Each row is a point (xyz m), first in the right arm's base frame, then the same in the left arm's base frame.
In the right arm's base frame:
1: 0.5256 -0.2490 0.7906
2: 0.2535 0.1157 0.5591
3: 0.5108 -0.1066 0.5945
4: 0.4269 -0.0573 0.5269
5: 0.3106 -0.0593 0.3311
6: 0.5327 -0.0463 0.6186
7: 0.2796 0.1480 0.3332
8: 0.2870 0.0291 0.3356
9: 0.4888 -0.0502 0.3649
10: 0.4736 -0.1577 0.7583
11: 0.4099 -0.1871 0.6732
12: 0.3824 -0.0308 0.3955
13: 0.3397 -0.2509 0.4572
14: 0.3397 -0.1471 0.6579
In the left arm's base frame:
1: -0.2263 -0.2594 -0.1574
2: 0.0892 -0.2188 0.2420
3: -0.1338 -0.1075 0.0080
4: -0.0969 -0.1108 0.1205
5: -0.1381 -0.0613 0.3390
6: -0.0710 -0.0956 -0.0167
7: 0.0653 -0.0411 0.3854
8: -0.0498 -0.0624 0.3636
9: -0.1322 0.0438 0.1910
10: -0.1422 -0.2552 -0.0867
11: -0.1870 -0.2489 0.0139
12: -0.0996 -0.0480 0.2470
13: -0.2957 -0.1661 0.2062
14: -0.1475 -0.2798 0.0791

